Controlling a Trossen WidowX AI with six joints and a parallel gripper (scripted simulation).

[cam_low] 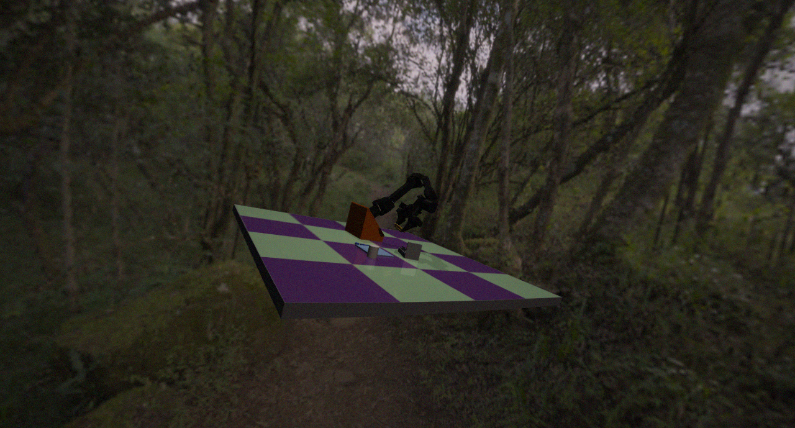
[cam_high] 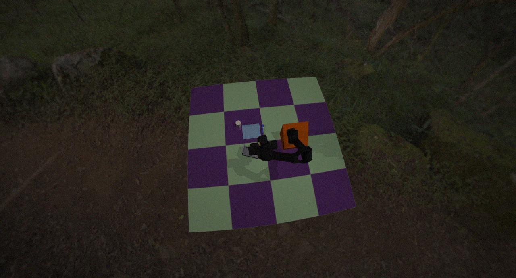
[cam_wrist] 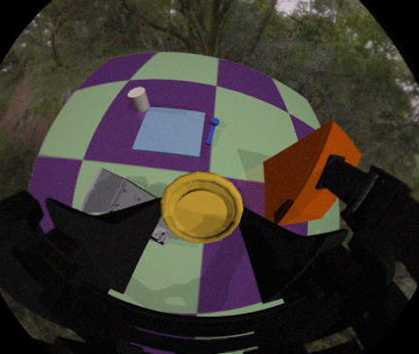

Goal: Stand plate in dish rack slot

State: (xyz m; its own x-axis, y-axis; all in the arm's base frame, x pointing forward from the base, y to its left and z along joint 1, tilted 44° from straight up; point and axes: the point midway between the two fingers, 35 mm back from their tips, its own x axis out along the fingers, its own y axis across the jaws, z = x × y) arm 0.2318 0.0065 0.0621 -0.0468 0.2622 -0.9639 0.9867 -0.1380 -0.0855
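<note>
Now: gripper tip 100 mm short of the grey dish rack, 10 mm to the right of it and 90 mm above it. From my gripper tip the other things lie so: blue utensil: 50 mm behind, 180 mm to the right, 110 mm below; then light blue mat: 50 mm ahead, 170 mm to the right, 110 mm below; then yellow plate: 10 mm above.
</note>
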